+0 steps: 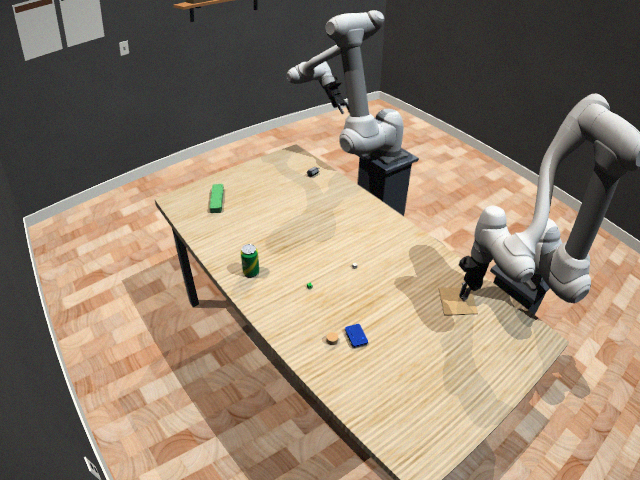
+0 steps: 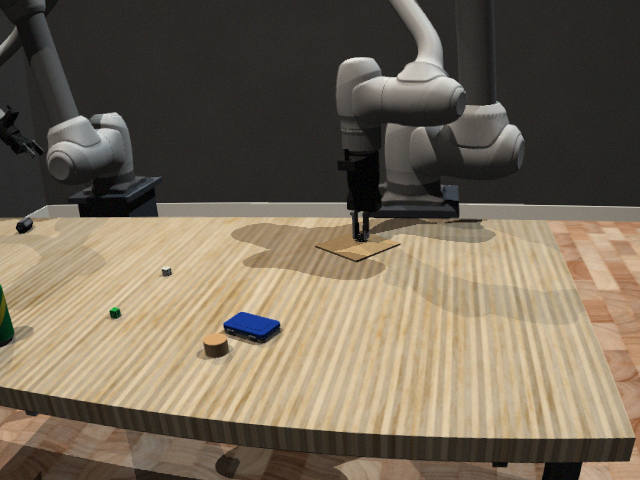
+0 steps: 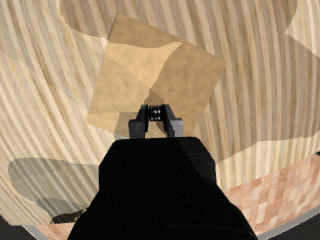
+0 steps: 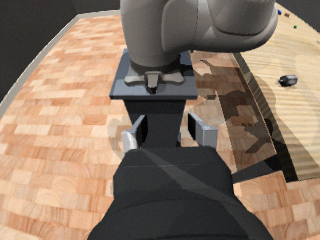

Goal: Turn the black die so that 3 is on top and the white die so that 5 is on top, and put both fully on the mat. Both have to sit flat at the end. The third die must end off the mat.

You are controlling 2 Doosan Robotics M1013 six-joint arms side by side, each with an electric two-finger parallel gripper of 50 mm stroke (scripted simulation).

Labels:
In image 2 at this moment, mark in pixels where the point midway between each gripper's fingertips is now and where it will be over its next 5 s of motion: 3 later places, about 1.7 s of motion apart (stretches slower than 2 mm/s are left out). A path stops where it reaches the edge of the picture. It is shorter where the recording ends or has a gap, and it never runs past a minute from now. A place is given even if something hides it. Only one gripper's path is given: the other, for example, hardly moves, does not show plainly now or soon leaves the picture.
My left gripper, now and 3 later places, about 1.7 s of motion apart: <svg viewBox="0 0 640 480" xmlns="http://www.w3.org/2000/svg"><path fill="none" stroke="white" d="M361 238L360 203L361 209L360 229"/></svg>

